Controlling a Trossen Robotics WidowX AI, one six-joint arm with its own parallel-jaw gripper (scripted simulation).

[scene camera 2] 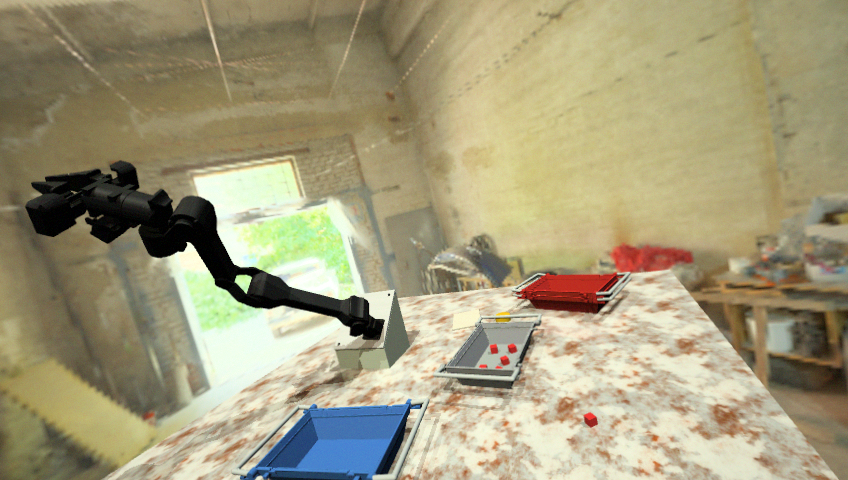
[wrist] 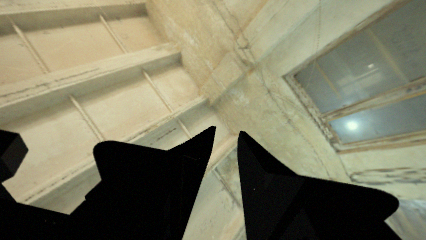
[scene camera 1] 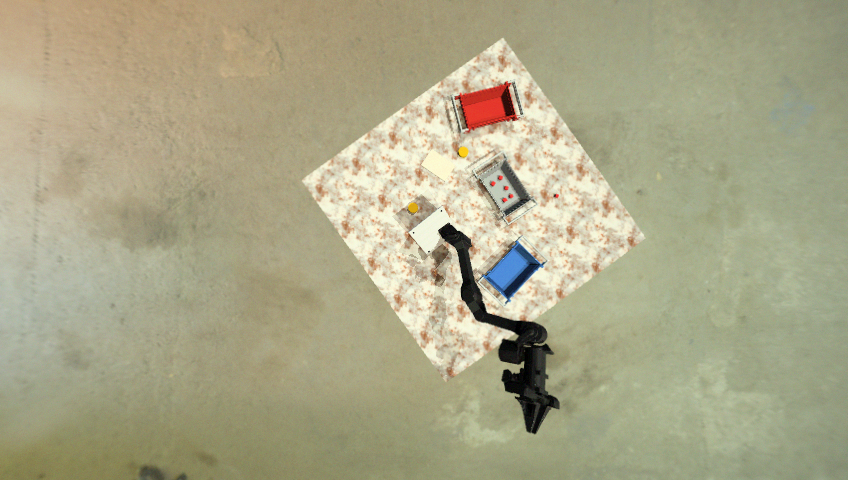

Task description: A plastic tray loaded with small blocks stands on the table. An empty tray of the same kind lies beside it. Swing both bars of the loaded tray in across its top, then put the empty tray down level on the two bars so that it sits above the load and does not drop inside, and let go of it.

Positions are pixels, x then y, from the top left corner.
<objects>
gripper: scene camera 2; wrist 227, 133; scene camera 1
same spot on gripper: point(scene camera 1: 534, 411) = point(scene camera 2: 81, 171)
</objects>
